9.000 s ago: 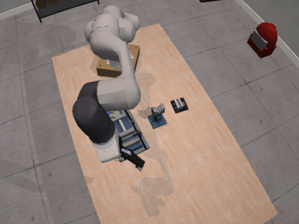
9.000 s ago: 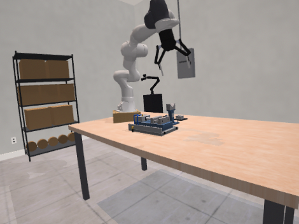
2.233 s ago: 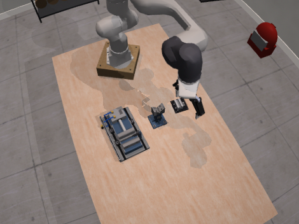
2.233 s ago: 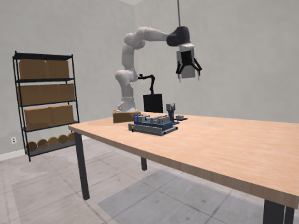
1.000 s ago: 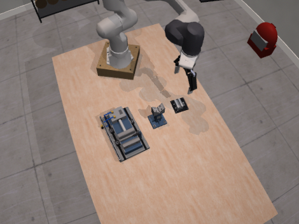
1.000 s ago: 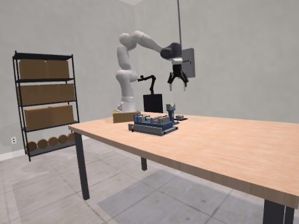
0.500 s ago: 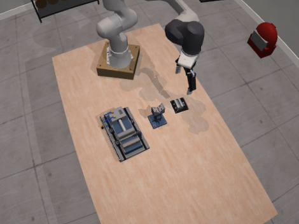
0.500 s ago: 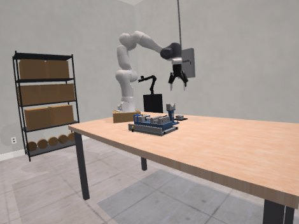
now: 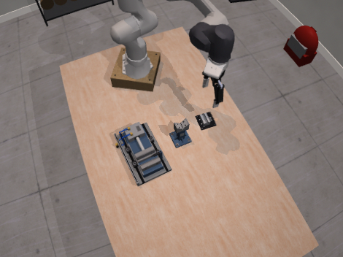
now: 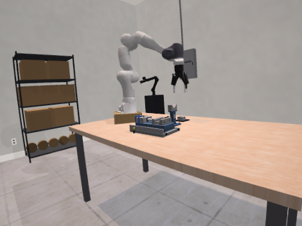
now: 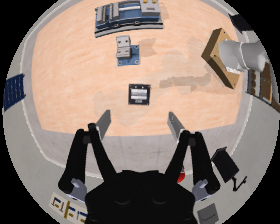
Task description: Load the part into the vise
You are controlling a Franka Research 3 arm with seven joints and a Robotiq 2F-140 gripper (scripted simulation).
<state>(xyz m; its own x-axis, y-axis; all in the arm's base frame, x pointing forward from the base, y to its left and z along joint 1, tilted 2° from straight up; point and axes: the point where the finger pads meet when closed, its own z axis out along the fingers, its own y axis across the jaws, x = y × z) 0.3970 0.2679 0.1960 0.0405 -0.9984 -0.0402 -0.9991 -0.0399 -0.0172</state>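
Now: hand 230 mm above the part. Also, from my hand: vise (370 mm to the right, 220 mm below, 90 mm ahead); black infeed plate (260 mm below, 10 mm to the left).
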